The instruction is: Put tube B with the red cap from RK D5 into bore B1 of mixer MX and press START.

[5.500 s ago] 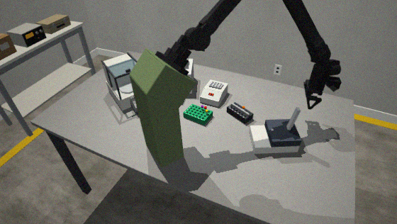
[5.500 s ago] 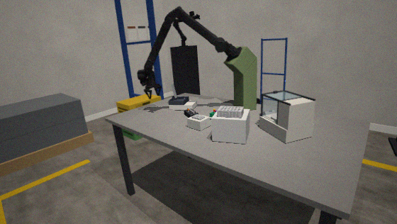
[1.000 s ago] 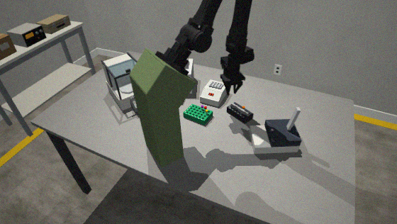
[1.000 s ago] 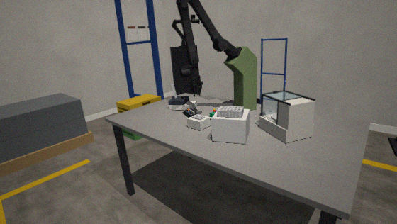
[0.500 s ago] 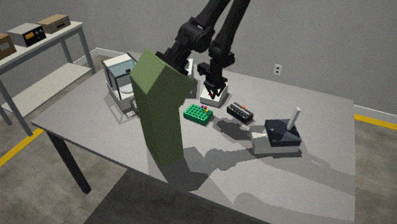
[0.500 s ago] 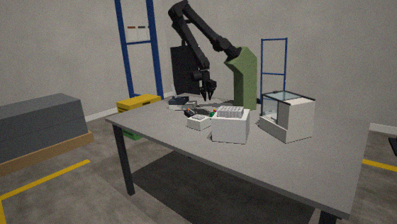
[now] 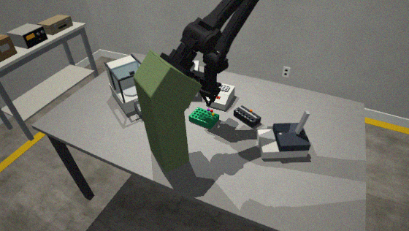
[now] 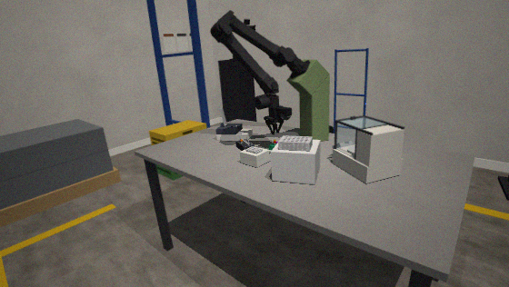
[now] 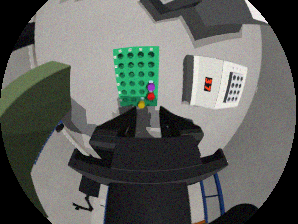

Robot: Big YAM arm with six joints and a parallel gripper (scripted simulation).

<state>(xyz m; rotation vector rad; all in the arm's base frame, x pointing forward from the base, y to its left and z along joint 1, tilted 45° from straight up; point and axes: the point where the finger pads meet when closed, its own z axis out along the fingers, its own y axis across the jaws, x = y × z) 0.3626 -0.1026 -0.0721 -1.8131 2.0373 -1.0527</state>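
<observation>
The tube B is 80 mm below my hand. The rest, counted from my hand: purple-capped tube (10 mm ahead, 10 mm to the left, 80 mm below); then green rack RK (20 mm behind, 30 mm to the left, 90 mm below); then dry block DB (170 mm ahead, 10 mm to the right, 70 mm below).
</observation>
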